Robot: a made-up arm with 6 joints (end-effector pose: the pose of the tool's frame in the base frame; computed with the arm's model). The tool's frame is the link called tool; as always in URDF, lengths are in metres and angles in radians. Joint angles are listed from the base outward.
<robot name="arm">
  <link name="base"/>
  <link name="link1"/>
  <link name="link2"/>
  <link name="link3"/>
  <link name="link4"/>
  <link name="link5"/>
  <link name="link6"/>
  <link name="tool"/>
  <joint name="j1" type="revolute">
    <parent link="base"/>
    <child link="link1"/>
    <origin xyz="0 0 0.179" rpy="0 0 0"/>
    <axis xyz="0 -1 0"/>
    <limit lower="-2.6" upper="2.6"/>
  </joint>
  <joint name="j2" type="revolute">
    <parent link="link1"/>
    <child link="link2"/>
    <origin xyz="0.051 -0.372 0.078" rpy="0 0 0"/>
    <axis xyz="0 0 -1"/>
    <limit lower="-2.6" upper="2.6"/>
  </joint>
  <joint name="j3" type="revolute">
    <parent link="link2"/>
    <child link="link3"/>
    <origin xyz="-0.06 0.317 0.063" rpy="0 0 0"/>
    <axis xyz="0 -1 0"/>
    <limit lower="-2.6" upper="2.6"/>
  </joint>
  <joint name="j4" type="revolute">
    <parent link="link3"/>
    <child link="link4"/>
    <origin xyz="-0.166 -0.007 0.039" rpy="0 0 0"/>
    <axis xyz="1 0 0"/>
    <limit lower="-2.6" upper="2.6"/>
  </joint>
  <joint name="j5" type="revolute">
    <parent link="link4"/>
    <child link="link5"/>
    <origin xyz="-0.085 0.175 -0.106" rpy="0 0 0"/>
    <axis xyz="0 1 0"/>
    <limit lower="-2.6" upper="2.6"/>
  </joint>
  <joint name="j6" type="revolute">
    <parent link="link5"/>
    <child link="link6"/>
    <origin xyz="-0.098 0.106 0.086" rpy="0 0 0"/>
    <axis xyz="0 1 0"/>
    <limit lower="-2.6" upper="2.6"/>
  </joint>
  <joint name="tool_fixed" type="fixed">
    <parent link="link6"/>
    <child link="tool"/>
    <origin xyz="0.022 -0.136 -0.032" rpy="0 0 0"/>
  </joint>
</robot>
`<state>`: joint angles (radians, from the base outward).
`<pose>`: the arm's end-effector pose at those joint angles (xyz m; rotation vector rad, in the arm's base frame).
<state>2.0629 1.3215 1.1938 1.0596 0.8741 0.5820</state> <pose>-0.1128 0.0278 0.5081 0.4903 -1.9976 0.1728</pose>
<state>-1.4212 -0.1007 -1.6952 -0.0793 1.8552 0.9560</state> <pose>0.3038 0.0768 0.2436 0.1800 -0.3541 -0.0150</pose>
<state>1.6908 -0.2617 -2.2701 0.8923 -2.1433 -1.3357</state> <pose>-0.3628 0.2132 0.1836 -0.6513 -2.8014 -0.8070</pose>
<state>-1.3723 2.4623 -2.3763 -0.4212 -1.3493 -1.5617</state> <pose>0.5408 -0.7327 0.0705 -1.6673 0.1419 -1.3338</pose>
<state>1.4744 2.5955 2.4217 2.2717 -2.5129 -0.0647</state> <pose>0.2416 -0.6460 0.4602 0.4482 1.2857 -0.4965</pose>
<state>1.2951 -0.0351 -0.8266 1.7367 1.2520 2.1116</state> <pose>-0.4102 -0.1382 0.2590 -0.7896 1.9598 2.1272</pose>
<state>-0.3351 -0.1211 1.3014 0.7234 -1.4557 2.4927</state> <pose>-0.2032 0.1792 0.0172 0.4267 0.0782 0.7246</pose>
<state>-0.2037 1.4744 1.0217 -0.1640 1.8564 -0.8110</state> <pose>0.4668 -0.2347 0.0600 -0.2161 0.2398 -1.6052</pose>
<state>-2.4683 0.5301 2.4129 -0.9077 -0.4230 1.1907</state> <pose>-0.3849 -0.2608 -0.1171 -1.3170 0.5180 -0.0818</pose>
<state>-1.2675 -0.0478 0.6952 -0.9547 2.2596 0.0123</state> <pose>-0.0764 -0.0497 0.2256 -0.8850 2.5523 -0.9357</pose>
